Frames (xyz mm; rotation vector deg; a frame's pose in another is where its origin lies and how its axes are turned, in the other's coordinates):
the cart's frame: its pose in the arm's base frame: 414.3 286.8 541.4 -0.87 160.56 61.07
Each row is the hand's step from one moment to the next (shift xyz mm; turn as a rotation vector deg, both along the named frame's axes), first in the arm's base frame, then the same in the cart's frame.
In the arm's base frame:
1: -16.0 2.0 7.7 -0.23 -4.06 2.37
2: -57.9 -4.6 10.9 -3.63 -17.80 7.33
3: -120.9 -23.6 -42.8 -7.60 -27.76 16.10
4: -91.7 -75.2 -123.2 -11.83 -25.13 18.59
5: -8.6 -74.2 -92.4 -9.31 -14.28 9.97
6: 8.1 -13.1 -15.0 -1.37 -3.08 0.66
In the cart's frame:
1: 14.9 7.5 -6.4 -0.27 -1.46 -4.47
2: 55.6 7.2 -18.6 1.85 -8.26 -17.66
3: 124.5 -38.6 0.3 4.16 -9.69 -31.25
4: 104.5 -132.1 29.3 8.12 -5.82 -31.89
5: 18.1 -116.0 18.0 7.26 -3.54 -18.02
6: -6.5 -20.2 3.5 1.14 -1.79 -2.70

